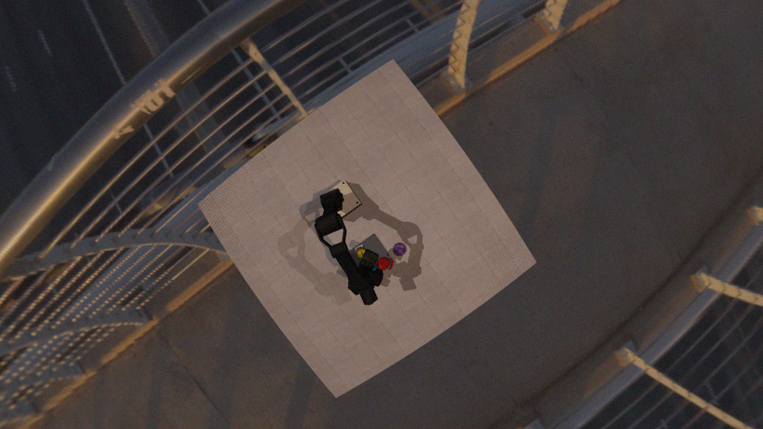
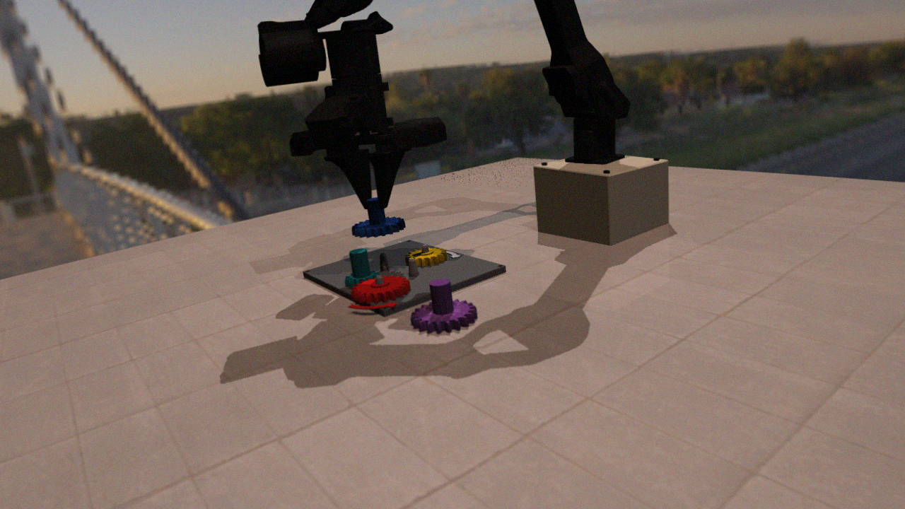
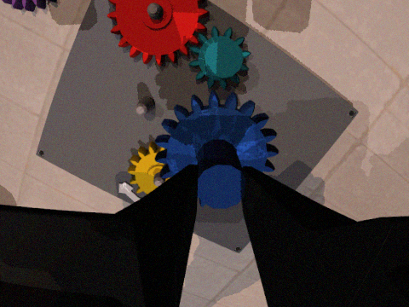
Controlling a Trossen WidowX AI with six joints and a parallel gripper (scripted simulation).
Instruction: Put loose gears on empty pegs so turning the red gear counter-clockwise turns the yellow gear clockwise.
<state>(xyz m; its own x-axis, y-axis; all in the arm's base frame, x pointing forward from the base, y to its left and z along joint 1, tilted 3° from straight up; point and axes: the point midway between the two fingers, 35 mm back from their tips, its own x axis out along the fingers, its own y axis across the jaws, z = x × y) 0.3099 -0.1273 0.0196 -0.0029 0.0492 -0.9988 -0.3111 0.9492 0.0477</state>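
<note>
The teal gear lies 5 cm ahead of my gripper tip, 1 cm to the left of it and 6 cm below it. The rest, counted from my gripper tip: blue gear: 1 cm below; red gear: 6 cm ahead, 6 cm to the left, 7 cm below; yellow gear: 5 cm behind, 2 cm to the left, 7 cm below.
</note>
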